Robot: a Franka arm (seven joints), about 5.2 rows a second.
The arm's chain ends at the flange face. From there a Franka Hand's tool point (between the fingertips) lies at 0.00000 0.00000 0.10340 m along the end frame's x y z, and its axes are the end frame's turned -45 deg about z.
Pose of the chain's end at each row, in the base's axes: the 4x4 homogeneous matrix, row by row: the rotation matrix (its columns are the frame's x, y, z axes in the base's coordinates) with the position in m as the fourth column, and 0 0 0 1 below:
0.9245 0.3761 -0.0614 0.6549; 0.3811 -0.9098 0.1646 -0.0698; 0.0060 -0.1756 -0.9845 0.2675; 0 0 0 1
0.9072 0.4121 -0.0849 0.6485; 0.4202 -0.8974 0.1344 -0.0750; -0.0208 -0.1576 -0.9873 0.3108; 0 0 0 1
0.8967 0.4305 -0.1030 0.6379; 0.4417 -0.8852 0.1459 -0.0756; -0.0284 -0.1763 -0.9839 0.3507; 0 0 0 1
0.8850 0.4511 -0.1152 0.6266; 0.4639 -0.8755 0.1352 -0.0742; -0.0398 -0.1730 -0.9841 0.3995; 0 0 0 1
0.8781 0.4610 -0.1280 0.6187; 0.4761 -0.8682 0.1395 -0.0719; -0.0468 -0.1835 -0.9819 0.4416; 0 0 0 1
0.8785 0.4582 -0.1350 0.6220; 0.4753 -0.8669 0.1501 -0.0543; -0.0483 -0.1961 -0.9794 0.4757; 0 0 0 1
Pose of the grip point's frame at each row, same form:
0.3878 0.9197 -0.0614 0.6486; 0.9128 -0.3738 0.1646 -0.0528; 0.1284 -0.1199 -0.9845 0.1657; 0 0 0 1
0.3501 0.9329 -0.0849 0.6397; 0.9317 -0.3374 0.1344 -0.0611; 0.0967 -0.1261 -0.9873 0.2087; 0 0 0 1
0.3297 0.9385 -0.1030 0.6272; 0.9383 -0.3136 0.1459 -0.0605; 0.1046 -0.1447 -0.9839 0.2490; 0 0 0 1
0.3068 0.9448 -0.1152 0.6147; 0.9471 -0.2910 0.1352 -0.0602; 0.0942 -0.1505 -0.9841 0.2977; 0 0 0 1
0.2949 0.9469 -0.1280 0.6055; 0.9506 -0.2773 0.1395 -0.0575; 0.0967 -0.1628 -0.9819 0.3401; 0 0 0 1
0.2972 0.9452 -0.1350 0.6080; 0.9491 -0.2769 0.1501 -0.0388; 0.1045 -0.1728 -0.9794 0.3744; 0 0 0 1

